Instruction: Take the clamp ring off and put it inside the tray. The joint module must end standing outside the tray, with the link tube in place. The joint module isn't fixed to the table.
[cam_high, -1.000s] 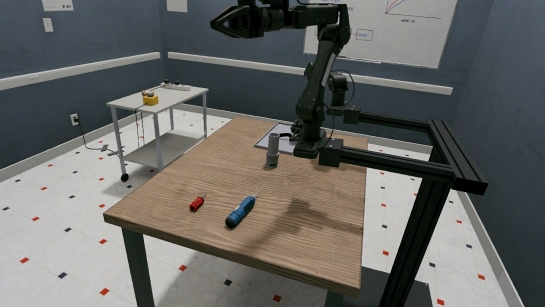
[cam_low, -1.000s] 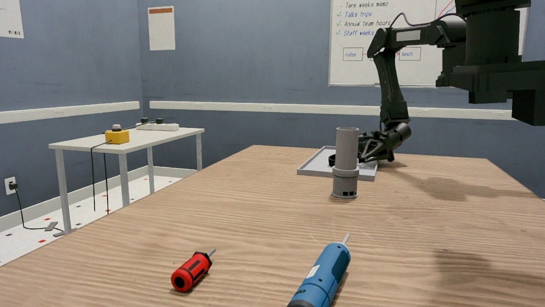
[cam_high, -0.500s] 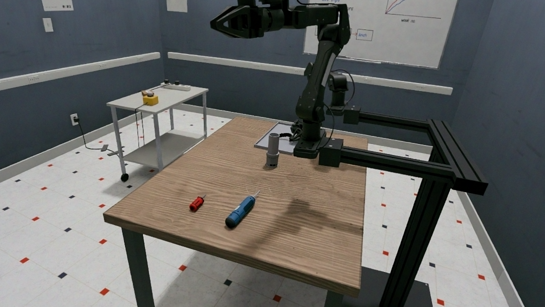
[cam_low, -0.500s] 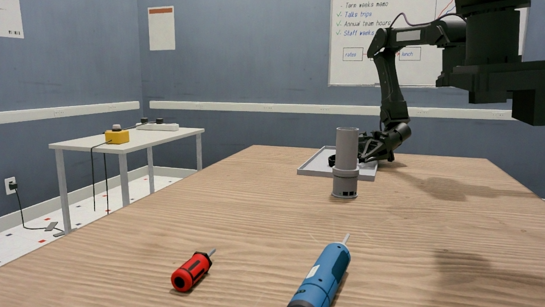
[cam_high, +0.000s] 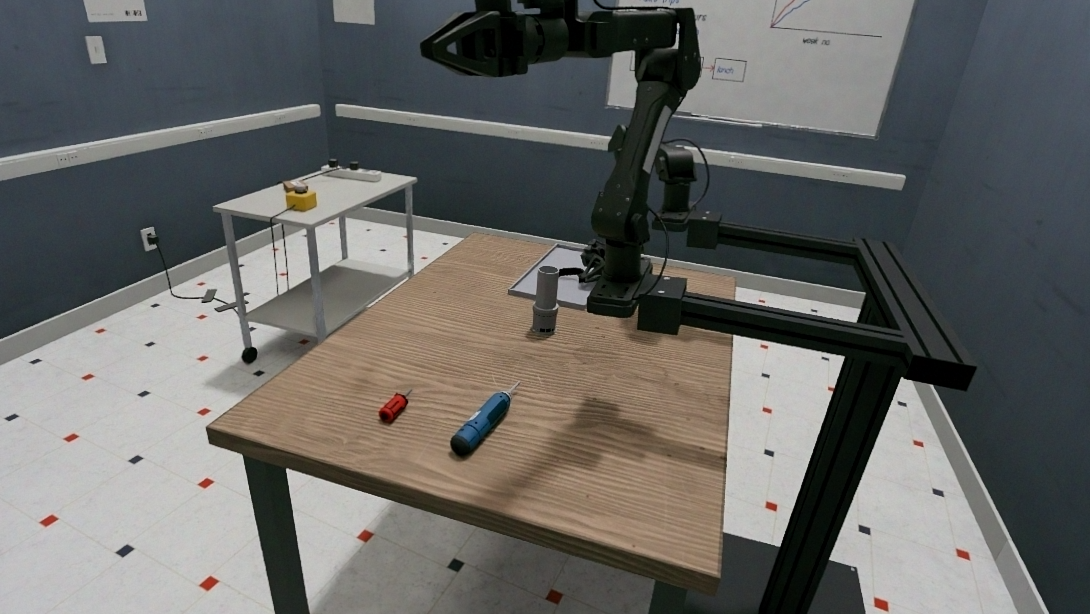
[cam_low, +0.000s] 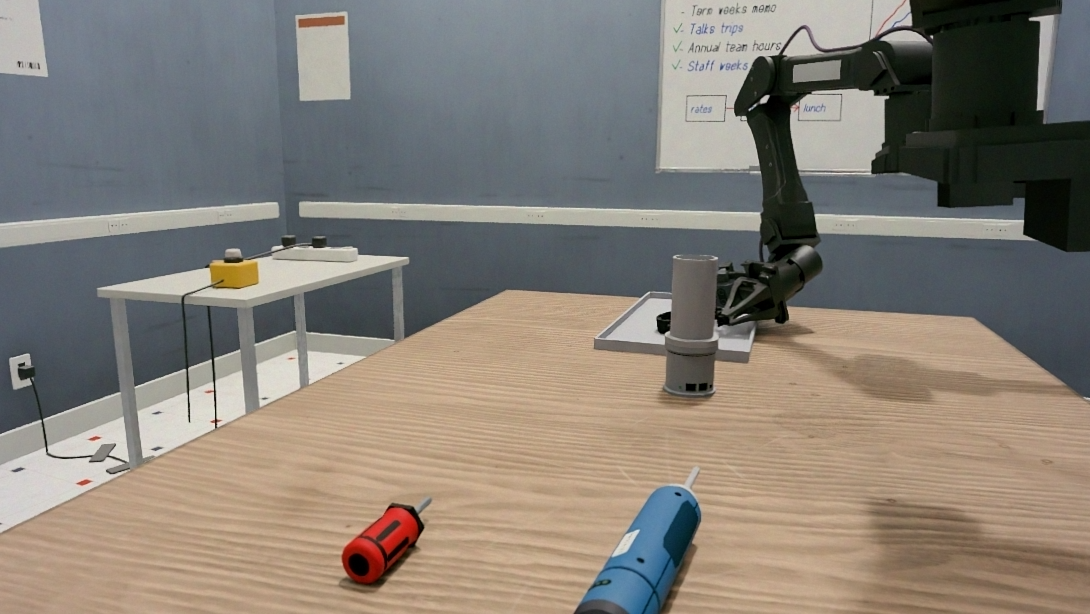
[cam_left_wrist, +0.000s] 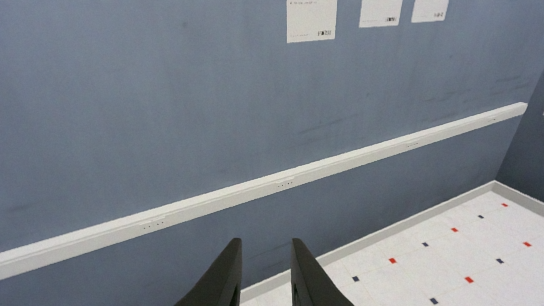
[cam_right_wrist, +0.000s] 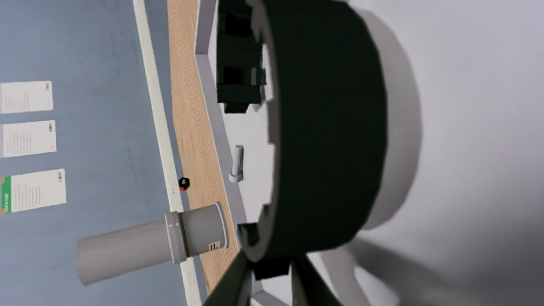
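Observation:
Now: right hand 6 cm short of the dark clamp ring, 1 cm to the left of it and 1 cm above it. Also, from my right hand: small screw (5 cm ahead, 11 cm to the left, 2 cm below); then grey tray (7 cm ahead, 7 cm to the right, 3 cm below); then grey joint module (1 cm ahead, 28 cm to the left).

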